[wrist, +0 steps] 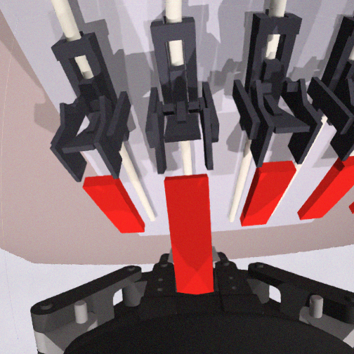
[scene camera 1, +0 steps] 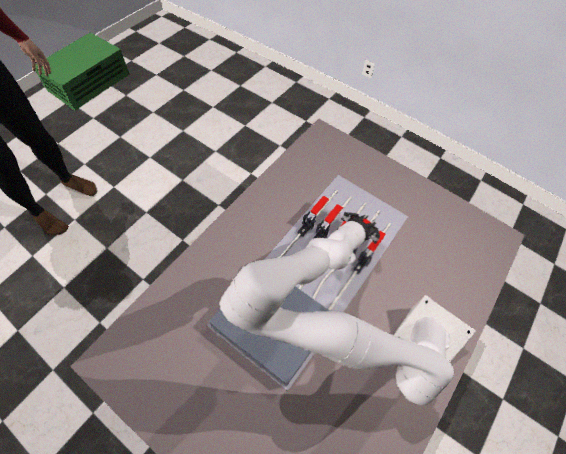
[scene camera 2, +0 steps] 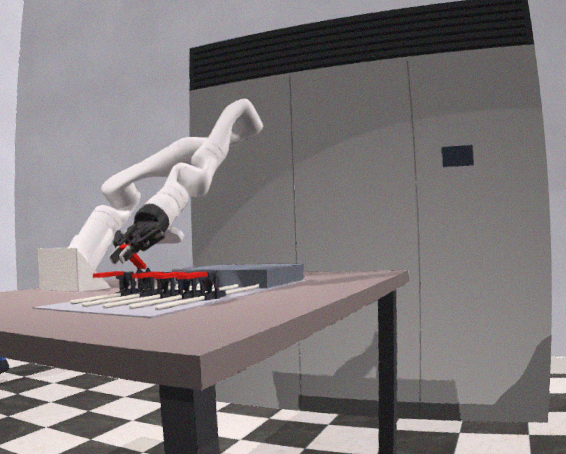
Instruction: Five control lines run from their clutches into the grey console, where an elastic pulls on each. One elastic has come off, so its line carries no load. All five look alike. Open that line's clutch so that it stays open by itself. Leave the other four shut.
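Frame: origin at the arm's base, x ahead, y left, z up, level; centimetres.
Seen in the pictures: gripper, between the fingertips: (scene camera 1: 369, 220) (scene camera 2: 116, 260); arm's base, origin of its link: (scene camera 1: 428, 332) (scene camera 2: 76, 268).
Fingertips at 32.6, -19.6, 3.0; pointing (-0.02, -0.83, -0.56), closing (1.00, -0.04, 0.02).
Offsets run from my fingertips to a thing's middle, as dx, dy, dz. "pt": to the spot under its first point.
Five clutches with red levers stand in a row on the pale board @(pt -5.9, -13.2, -8.4) (scene camera 1: 397, 216) (scene camera 2: 55, 306); cream lines run from them to the grey console @(+5.1, +43.0, -6.2) (scene camera 1: 265, 352) (scene camera 2: 285, 275). My gripper (scene camera 1: 361, 224) (scene camera 2: 120, 253) (wrist: 192, 258) is shut on the red lever @(pt +0.7, +6.0, -0.5) (scene camera 2: 137, 261) (wrist: 189, 220) of the second clutch from the left in the wrist view. That lever is tilted up above the others. The leftmost lever (wrist: 114, 205), third lever (wrist: 268, 192) and fourth lever (wrist: 327, 192) in the wrist view lie low; the fifth shows at the right edge. The fingertips are partly hidden behind the held lever.
The neighbouring clutches stand close on both sides of the held one. The arm passes over the console and partly hides it in the first scene view. The robot's base (scene camera 1: 457, 325) (scene camera 2: 57, 269) stands on the table (scene camera 1: 480, 250) (scene camera 2: 300, 320). A person stands beyond the table near a green crate (scene camera 1: 87, 65).
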